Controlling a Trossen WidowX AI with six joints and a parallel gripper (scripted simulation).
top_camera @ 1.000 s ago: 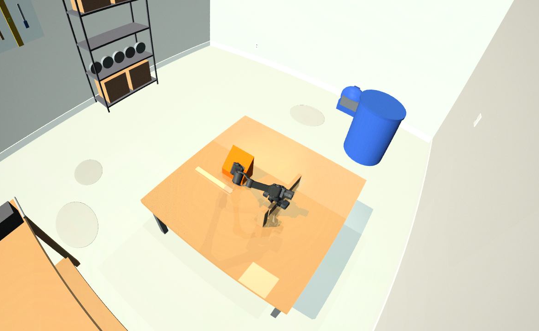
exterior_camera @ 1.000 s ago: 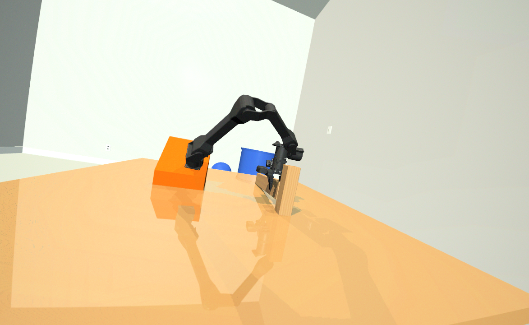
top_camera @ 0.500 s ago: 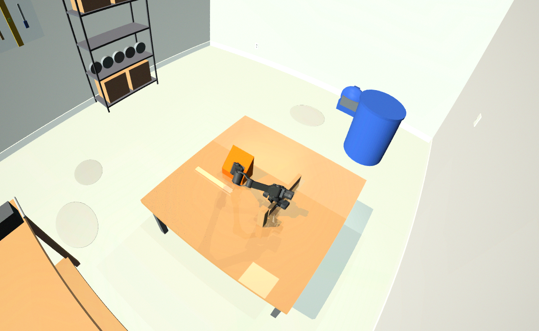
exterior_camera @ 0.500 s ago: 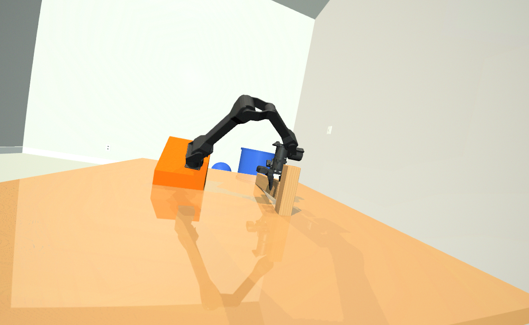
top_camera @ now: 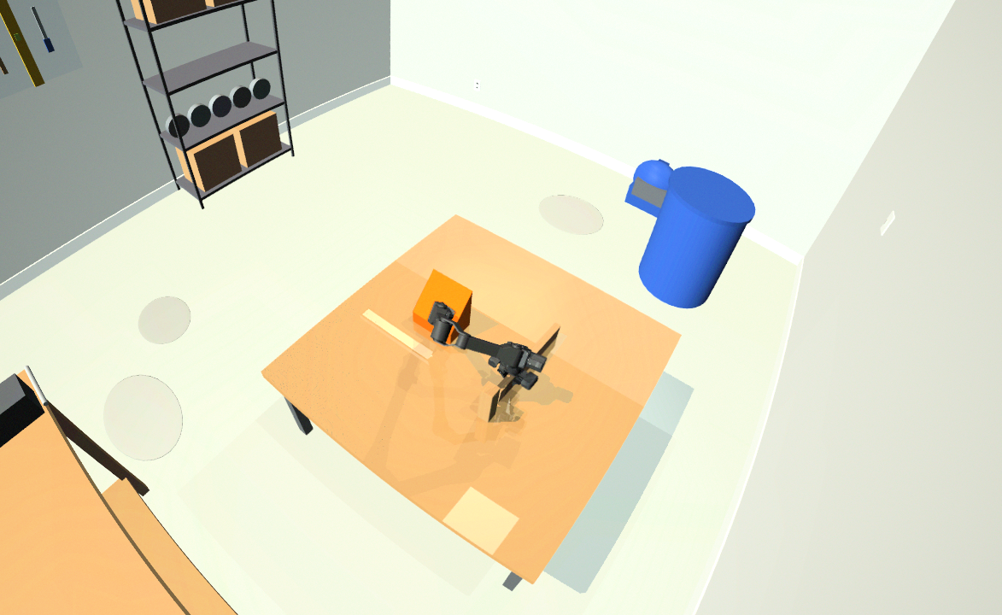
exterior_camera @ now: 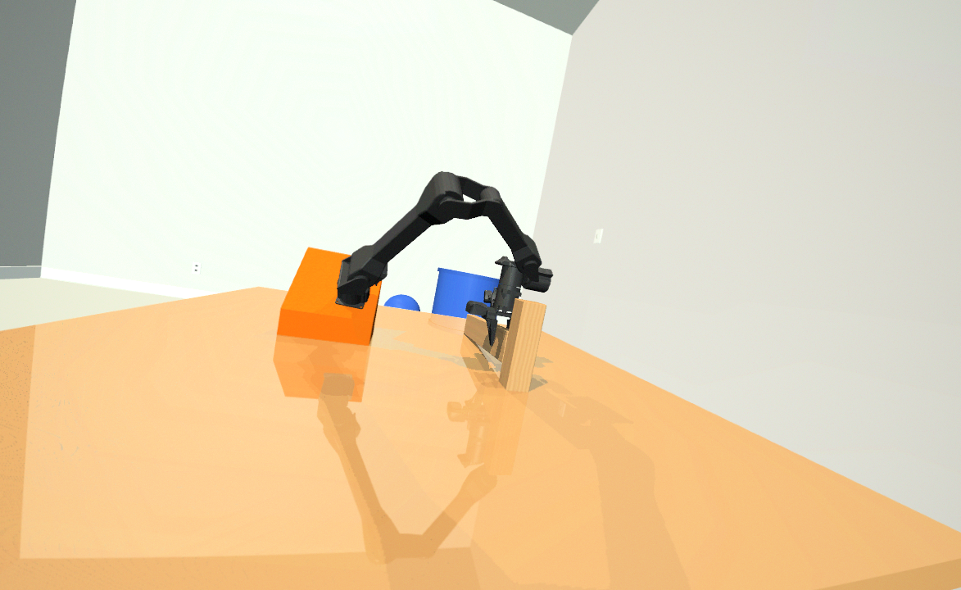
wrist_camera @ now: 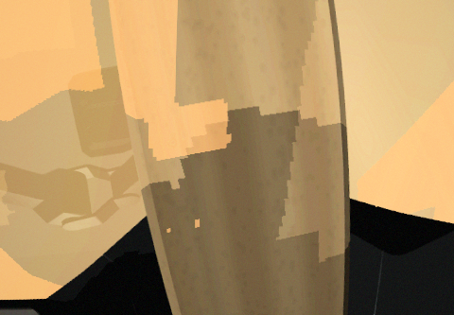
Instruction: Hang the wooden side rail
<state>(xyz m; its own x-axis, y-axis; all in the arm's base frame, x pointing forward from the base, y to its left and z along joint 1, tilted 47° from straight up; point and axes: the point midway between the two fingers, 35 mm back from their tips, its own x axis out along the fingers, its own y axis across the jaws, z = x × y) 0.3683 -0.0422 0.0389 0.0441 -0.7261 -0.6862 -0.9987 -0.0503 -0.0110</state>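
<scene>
Right now my gripper tip is 140 mm to the left of the headboard post and 40 mm below it.
</scene>
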